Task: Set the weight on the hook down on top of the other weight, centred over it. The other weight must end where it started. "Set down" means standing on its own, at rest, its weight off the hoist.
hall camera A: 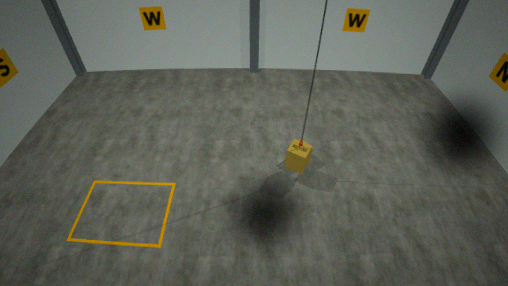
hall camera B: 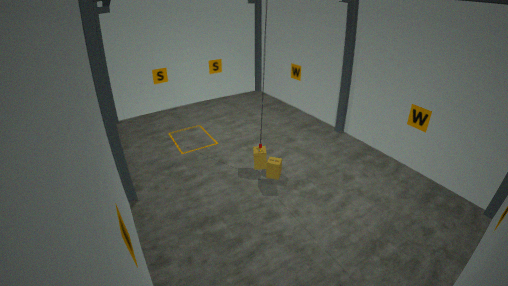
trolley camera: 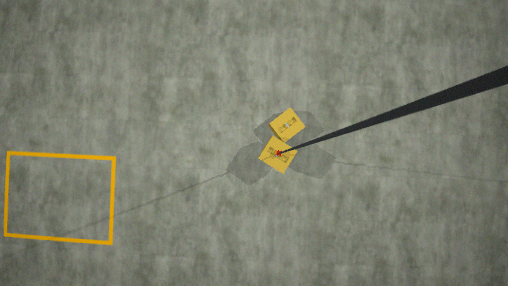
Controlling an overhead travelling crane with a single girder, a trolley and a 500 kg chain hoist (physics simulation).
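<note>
The hook is shut on a yellow block-shaped weight, which hangs upright and low, a little above the floor. The other yellow weight stands on the floor. In the trolley view it is just above and slightly right of the hanging weight, their edges meeting in that view; whether they touch I cannot tell. In hall camera A the hanging weight hides most or all of it. The hanging weight is beside the other, not over it. Their top slots point in different directions.
A yellow outlined square is marked on the floor, well to the left in hall camera A. The chain runs up from the hook. Two dark blurred patches cover parts of hall camera A's view. Walls surround the floor.
</note>
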